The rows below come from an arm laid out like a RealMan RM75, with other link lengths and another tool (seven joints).
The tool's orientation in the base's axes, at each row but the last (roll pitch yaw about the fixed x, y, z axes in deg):
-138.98, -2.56, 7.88
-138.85, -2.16, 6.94
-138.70, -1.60, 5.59
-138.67, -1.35, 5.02
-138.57, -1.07, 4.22
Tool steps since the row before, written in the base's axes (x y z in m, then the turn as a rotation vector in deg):
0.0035, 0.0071, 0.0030, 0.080, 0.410, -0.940
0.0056, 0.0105, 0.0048, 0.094, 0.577, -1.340
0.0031, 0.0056, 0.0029, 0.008, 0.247, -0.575
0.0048, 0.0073, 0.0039, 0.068, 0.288, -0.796
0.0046, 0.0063, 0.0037, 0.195, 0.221, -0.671
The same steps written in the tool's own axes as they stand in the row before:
0.0046, -0.0068, 0.0022, 0.093, 0.322, 0.972
0.0070, -0.0103, 0.0030, 0.112, 0.462, 1.382
0.0037, -0.0058, 0.0014, 0.016, 0.196, 0.594
0.0055, -0.0076, 0.0017, 0.074, 0.316, 0.785
0.0051, -0.0068, 0.0012, 0.198, 0.292, 0.642

